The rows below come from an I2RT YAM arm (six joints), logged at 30 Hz.
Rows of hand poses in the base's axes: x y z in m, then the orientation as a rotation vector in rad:
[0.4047 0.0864 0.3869 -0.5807 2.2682 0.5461]
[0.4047 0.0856 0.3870 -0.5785 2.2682 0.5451]
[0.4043 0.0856 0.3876 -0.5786 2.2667 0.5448]
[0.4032 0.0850 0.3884 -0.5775 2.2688 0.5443]
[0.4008 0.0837 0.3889 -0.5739 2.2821 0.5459]
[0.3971 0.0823 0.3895 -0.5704 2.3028 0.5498]
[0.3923 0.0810 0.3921 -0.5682 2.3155 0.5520]
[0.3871 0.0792 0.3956 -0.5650 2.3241 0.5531]
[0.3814 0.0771 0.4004 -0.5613 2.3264 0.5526]
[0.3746 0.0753 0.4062 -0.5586 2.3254 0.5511]
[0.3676 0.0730 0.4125 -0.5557 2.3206 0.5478]
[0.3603 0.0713 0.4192 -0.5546 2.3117 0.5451]
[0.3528 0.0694 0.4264 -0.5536 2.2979 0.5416]
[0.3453 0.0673 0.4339 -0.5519 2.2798 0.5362]
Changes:
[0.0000 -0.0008 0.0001 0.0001 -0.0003 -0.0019]
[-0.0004 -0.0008 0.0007 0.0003 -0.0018 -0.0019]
[-0.0015 -0.0014 0.0015 -0.0003 0.0000 -0.0029]
[-0.0039 -0.0027 0.0020 -0.0025 0.0127 -0.0052]
[-0.0076 -0.0041 0.0026 -0.0057 0.0331 -0.0069]
[-0.0124 -0.0054 0.0052 -0.0078 0.0455 -0.0079]
[-0.0176 -0.0072 0.0087 -0.0089 0.0538 -0.0100]
[-0.0233 -0.0093 0.0135 -0.0088 0.0558 -0.0128]
[-0.0301 -0.0111 0.0193 -0.0086 0.0544 -0.0152]
[-0.0371 -0.0134 0.0256 -0.0082 0.0489 -0.0183]
[-0.0444 -0.0151 0.0323 -0.0066 0.0399 -0.0198]
[-0.0519 -0.0170 0.0395 -0.0040 0.0260 -0.0214]
[-0.0594 -0.0191 0.0470 -0.0010 0.0076 -0.0241]

